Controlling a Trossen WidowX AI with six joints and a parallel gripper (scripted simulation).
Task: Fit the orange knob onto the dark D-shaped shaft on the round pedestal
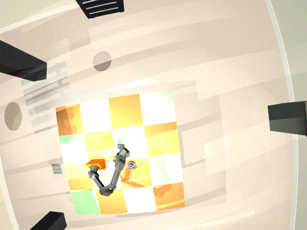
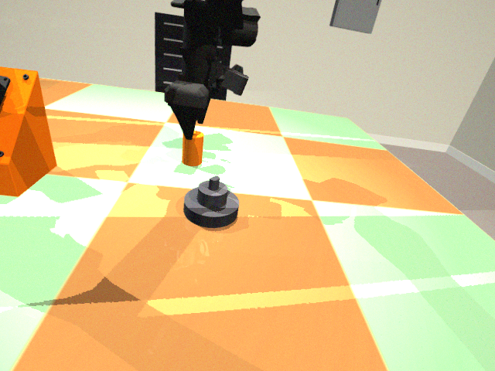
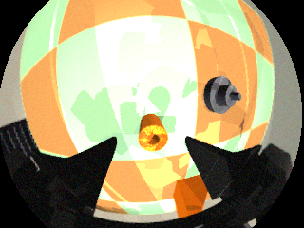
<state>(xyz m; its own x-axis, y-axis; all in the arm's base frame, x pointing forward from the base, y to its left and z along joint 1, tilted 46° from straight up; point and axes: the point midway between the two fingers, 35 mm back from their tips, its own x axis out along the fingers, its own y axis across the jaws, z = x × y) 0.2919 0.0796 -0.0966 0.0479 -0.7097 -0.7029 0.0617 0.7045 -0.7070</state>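
The knob lies 40 mm below my gripper tip. From my gripper tip the other things lie so: pedestal 60 mm ahead, 160 mm to the right, 40 mm below.
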